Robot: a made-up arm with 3 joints. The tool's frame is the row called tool.
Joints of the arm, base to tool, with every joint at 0 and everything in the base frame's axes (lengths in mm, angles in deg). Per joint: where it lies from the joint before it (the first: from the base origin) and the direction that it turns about. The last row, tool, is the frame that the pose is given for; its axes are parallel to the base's.
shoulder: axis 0 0 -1 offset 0 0 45.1
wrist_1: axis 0 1 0 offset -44.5 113.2 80.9
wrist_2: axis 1 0 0 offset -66.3 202 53.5
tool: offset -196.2 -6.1 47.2
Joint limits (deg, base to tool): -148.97..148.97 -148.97..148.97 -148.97..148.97
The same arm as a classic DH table. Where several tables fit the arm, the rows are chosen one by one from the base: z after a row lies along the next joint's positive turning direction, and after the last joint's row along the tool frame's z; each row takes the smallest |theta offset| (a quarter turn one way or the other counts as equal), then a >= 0, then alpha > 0; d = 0 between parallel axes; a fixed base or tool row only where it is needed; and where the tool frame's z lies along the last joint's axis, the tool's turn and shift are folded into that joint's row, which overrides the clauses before.
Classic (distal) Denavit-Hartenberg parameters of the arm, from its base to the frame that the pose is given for. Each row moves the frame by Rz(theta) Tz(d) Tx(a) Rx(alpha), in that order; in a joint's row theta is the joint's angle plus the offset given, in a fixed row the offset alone. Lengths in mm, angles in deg.
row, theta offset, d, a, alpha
base (fixed), 0, 0, 0, 180
shoulder, 0, -126, -44.5, 90
wrist_1, -90, 315.2, 53.5, -90
wrist_2, 90, -262.5, 6.1, 90
tool (fixed), 90, 47.2, 0, 0
Joint limits (deg, base to tool): -148.97..148.97 -148.97..148.97 -148.97..148.97

